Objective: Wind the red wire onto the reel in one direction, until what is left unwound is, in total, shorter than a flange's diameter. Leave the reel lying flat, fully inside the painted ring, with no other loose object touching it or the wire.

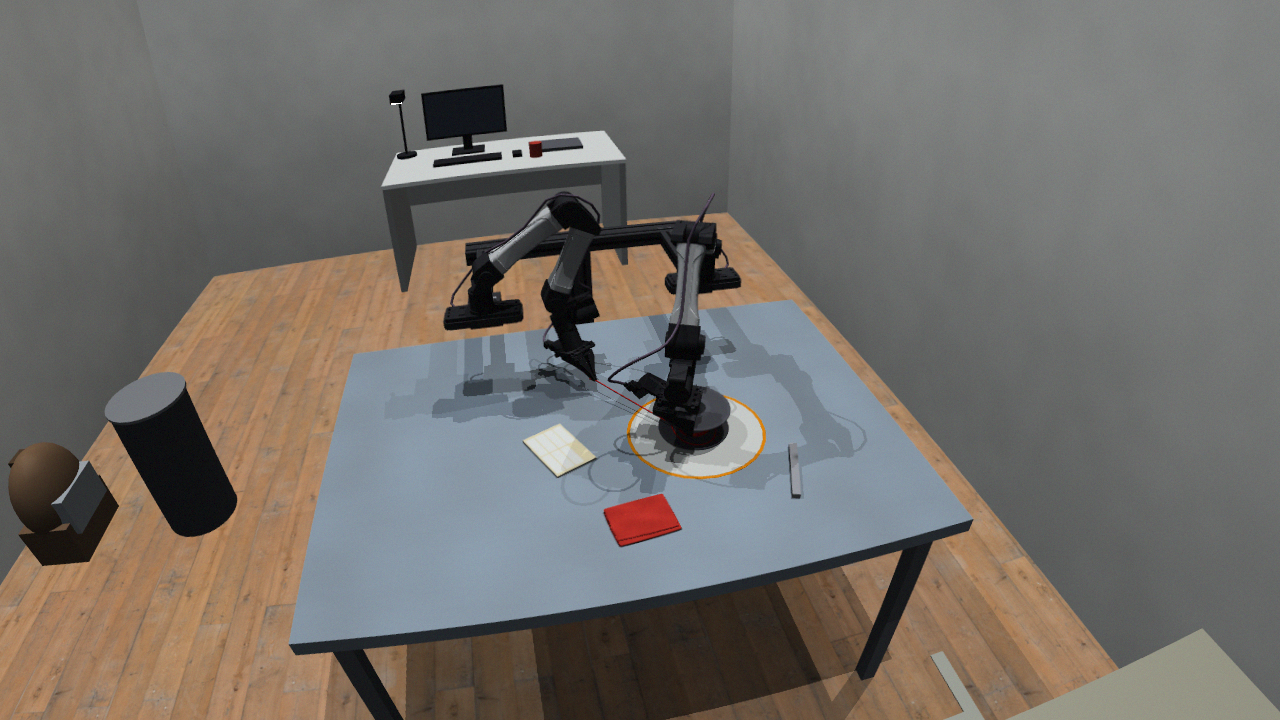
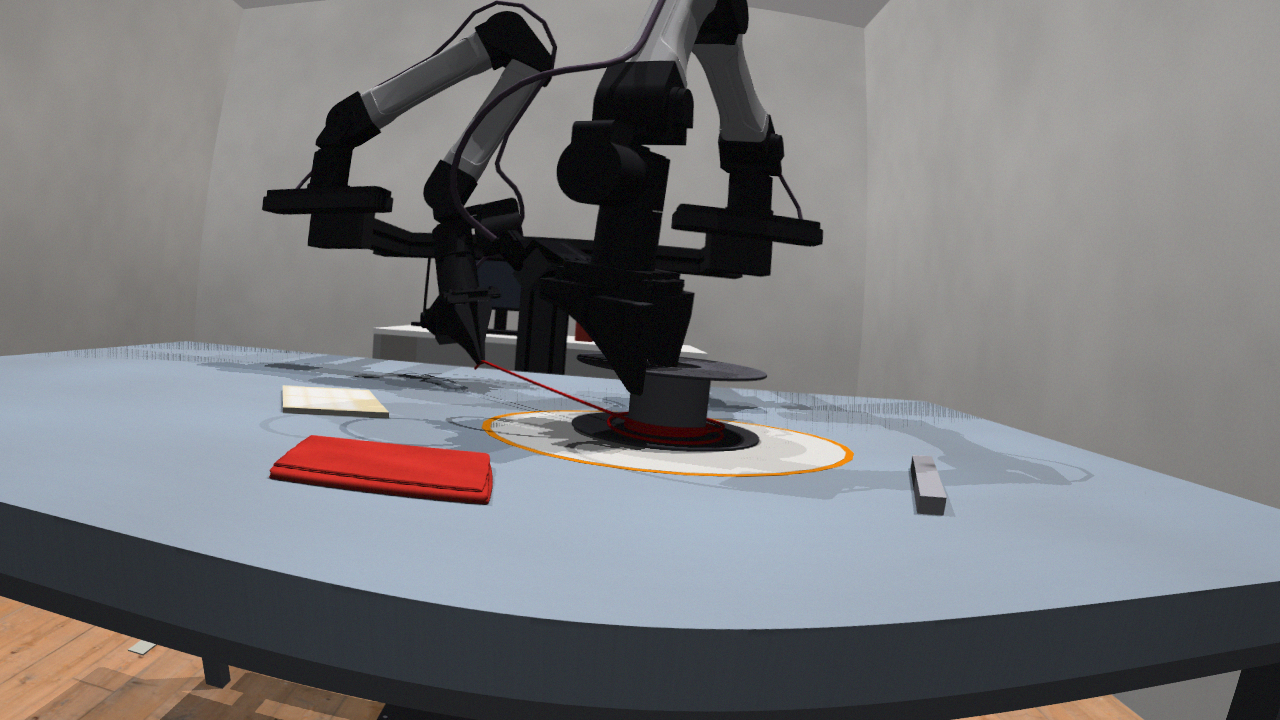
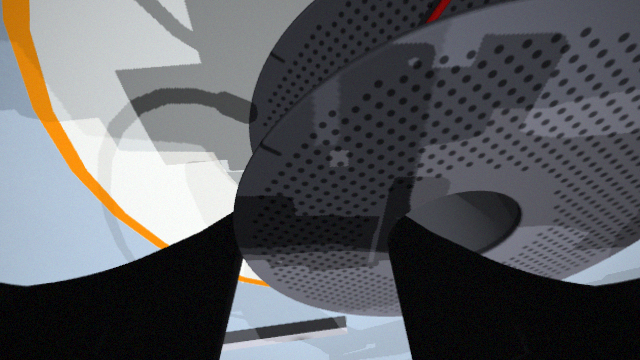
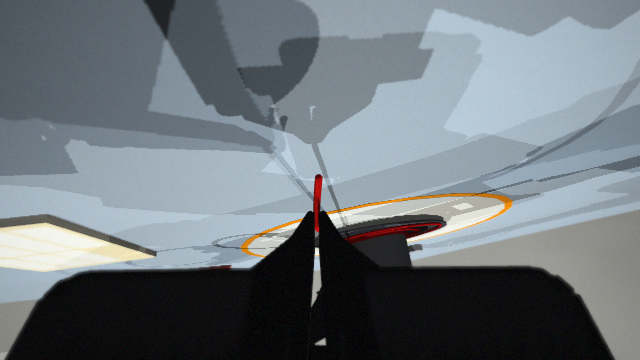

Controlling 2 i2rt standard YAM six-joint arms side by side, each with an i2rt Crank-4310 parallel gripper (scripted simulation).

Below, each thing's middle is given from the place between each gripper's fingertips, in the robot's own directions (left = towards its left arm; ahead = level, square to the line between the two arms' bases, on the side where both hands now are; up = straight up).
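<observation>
With my left hand (image 2: 651,388) I am 5 cm past the dark reel (image 2: 671,398), 3 cm to the right of it and 2 cm above it. Counting from this left hand, I find the orange painted ring (image 2: 485,425) 4 cm behind, 3 cm to the left and 6 cm below. The grey bar (image 2: 930,497) is 18 cm ahead of my left hand, 20 cm to the left of it and 5 cm below it, while the cream gridded tile (image 2: 299,400) is 32 cm to the right of that hand, 7 cm behind it and 5 cm below it.
My right hand (image 2: 481,363) is 20 cm to the right of the dark reel, 24 cm short of it and 1 cm above it. From my right hand, the cream gridded tile is 15 cm to the right, 22 cm ahead and 4 cm below, and the orange painted ring is 21 cm to the left, 25 cm ahead and 4 cm below. The grey bar, for its part, is 47 cm ahead of my right hand, 38 cm to the left of it and 4 cm below it.
</observation>
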